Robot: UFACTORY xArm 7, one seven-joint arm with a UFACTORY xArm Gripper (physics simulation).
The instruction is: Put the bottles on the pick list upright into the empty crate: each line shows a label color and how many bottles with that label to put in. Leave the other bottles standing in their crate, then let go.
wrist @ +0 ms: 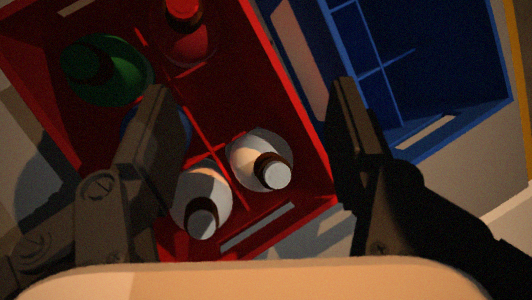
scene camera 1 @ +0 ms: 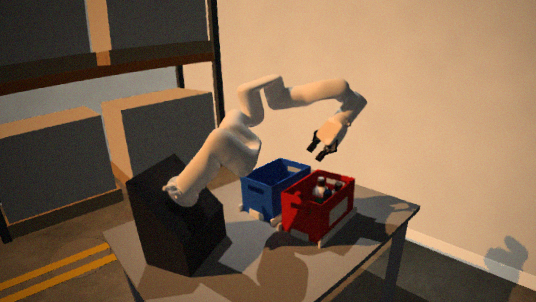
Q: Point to a green bottle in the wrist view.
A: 102, 69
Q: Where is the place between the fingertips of the gripper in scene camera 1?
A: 312, 155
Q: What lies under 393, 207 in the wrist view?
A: The gripper.
